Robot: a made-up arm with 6 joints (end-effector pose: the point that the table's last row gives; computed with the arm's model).
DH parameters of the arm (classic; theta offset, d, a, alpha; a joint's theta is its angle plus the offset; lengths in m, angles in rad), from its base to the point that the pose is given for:
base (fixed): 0.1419 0 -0.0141 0
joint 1: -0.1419 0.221 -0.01 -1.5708
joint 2: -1.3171 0 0.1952 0
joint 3: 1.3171 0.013 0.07 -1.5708
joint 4: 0 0.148 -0.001 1.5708
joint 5: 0 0.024 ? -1.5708
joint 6: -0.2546 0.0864 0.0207 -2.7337
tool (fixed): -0.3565 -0.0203 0 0
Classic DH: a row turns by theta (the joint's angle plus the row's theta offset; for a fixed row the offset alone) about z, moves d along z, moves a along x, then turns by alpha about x.
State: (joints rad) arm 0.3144 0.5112 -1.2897 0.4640 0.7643 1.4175
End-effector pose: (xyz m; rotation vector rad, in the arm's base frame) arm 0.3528 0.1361 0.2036 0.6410 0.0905 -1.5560
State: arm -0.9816 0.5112 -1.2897 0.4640 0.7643 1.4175
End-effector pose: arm 0.2185 -0.3175 0.2036 0.7344 -0.4086 -2.7879
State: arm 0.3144 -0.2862 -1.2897 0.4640 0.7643 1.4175
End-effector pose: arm 0.2496 0.1025 0.4961 1.3850 -0.2928 -1.2212
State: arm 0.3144 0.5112 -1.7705 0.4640 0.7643 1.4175
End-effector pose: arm 0.3937 0.1494 0.3447 1.0990 -0.1395 -1.3764
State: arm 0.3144 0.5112 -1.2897 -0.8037 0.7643 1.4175
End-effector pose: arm 0.3442 0.1382 0.1961 0.0760 -0.4201 -0.5177
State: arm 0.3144 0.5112 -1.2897 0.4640 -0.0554 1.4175
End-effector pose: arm 0.3985 0.0997 0.3096 1.2325 -0.6120 -1.4450
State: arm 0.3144 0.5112 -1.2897 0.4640 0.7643 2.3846
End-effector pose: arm 0.3329 0.1307 0.2025 0.4227 -0.0073 -2.5312
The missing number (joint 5, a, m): 0.094
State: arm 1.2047 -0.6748 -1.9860 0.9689 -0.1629 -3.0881
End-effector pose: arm 0.0030 -0.1105 0.6720 -1.1101 -2.3353 0.9305
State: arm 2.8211 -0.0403 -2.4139 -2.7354 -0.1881 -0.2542
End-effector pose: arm -0.2353 0.0456 0.5516 0.2639 2.3559 -0.6630
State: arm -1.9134 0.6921 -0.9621 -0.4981 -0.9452 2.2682
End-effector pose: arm -0.0616 -0.3756 0.2563 -0.5835 1.8614 1.8293
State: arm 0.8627 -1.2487 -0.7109 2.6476 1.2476 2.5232
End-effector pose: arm -0.0359 0.0416 0.5528 -0.1110 2.7315 -1.0062
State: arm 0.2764 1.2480 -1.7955 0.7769 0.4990 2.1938
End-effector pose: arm 0.3856 0.1034 0.0397 0.5122 0.0143 -2.7246
